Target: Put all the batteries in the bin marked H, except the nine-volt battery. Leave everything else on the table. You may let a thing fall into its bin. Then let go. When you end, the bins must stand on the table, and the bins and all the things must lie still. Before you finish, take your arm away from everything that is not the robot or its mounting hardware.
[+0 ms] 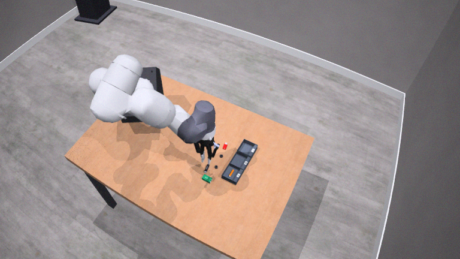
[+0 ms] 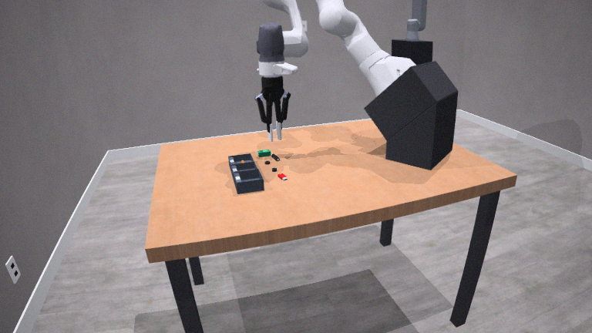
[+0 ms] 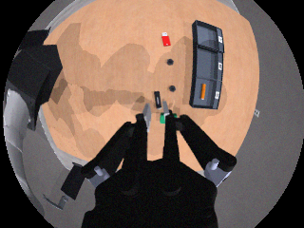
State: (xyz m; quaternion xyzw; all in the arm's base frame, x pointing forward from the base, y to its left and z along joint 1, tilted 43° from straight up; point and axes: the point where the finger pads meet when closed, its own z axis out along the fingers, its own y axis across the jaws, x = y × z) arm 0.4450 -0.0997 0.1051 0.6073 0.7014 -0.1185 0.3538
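Now: hand 10 cm above the black cylindrical battery. The rest, counted from my hand: orange battery: 13 cm ahead, 10 cm below, 1 cm to the left; then green flat board: 10 cm below, 6 cm to the right, 3 cm ahead.
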